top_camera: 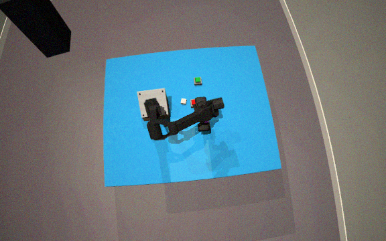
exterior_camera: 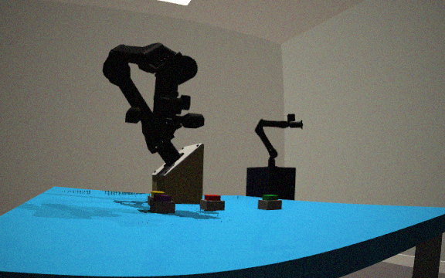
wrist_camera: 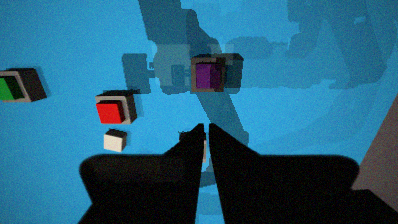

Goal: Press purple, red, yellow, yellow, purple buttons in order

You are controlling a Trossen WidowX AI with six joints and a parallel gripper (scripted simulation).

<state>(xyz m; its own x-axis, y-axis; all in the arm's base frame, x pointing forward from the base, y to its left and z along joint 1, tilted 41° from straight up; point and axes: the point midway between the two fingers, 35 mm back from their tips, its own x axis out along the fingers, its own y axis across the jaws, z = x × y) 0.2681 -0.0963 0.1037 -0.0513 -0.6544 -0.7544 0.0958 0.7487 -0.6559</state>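
My gripper tip is now 10 cm above the purple button, 3 cm short of it and 1 cm to the left of it. The rest, counted from my gripper tip: yellow button (10 cm below, 10 cm behind, 3 cm to the left); then small white block (17 cm to the left, 12 cm below, 8 cm behind); then red button (14 cm to the left, 10 cm below, 1 cm behind).
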